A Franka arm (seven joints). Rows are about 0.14 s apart.
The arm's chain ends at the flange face. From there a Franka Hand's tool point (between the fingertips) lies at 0.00 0.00 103.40 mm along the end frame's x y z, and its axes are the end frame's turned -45 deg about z.
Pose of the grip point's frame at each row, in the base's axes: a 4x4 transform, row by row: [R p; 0 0 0 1], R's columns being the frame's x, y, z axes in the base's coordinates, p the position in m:
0.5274 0.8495 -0.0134 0.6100; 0.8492 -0.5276 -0.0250 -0.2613; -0.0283 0.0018 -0.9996 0.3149; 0 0 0 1
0.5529 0.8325 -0.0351 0.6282; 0.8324 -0.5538 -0.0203 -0.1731; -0.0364 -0.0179 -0.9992 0.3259; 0 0 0 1
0.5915 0.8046 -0.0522 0.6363; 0.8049 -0.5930 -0.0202 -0.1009; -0.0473 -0.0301 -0.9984 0.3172; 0 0 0 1
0.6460 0.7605 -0.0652 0.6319; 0.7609 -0.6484 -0.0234 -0.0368; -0.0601 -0.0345 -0.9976 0.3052; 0 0 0 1
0.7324 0.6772 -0.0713 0.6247; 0.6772 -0.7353 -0.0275 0.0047; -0.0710 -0.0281 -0.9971 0.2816; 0 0 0 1
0.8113 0.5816 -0.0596 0.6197; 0.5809 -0.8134 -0.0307 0.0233; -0.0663 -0.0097 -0.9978 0.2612; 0 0 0 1
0.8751 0.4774 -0.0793 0.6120; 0.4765 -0.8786 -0.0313 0.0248; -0.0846 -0.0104 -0.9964 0.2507; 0 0 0 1
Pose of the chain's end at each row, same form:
0.9736 0.2278 -0.0134 0.6114; 0.2274 -0.9735 -0.0250 -0.2587; -0.0187 0.0213 -0.9996 0.4183; 0 0 0 1
0.9796 0.1977 -0.0351 0.6318; 0.1970 -0.9802 -0.0203 -0.1710; -0.0384 0.0131 -0.9992 0.4292; 0 0 0 1
0.9872 0.1507 -0.0522 0.6417; 0.1498 -0.9885 -0.0202 -0.0988; -0.0547 0.0122 -0.9984 0.4204; 0 0 0 1
0.9945 0.0810 -0.0652 0.6386; 0.0795 -0.9965 -0.0234 -0.0344; -0.0669 0.0181 -0.9976 0.4084; 0 0 0 1
0.9967 -0.0390 -0.0713 0.6321; -0.0411 -0.9988 -0.0275 0.0075; -0.0701 0.0303 -0.9971 0.3847; 0 0 0 1
0.9849 -0.1624 -0.0596 0.6259; -0.1644 -0.9859 -0.0307 0.0265; -0.0537 0.0400 -0.9978 0.3644; 0 0 0 1
0.9564 -0.2812 -0.0793 0.6202; -0.2843 -0.9582 -0.0313 0.0280; -0.0672 0.0525 -0.9964 0.3537; 0 0 0 1

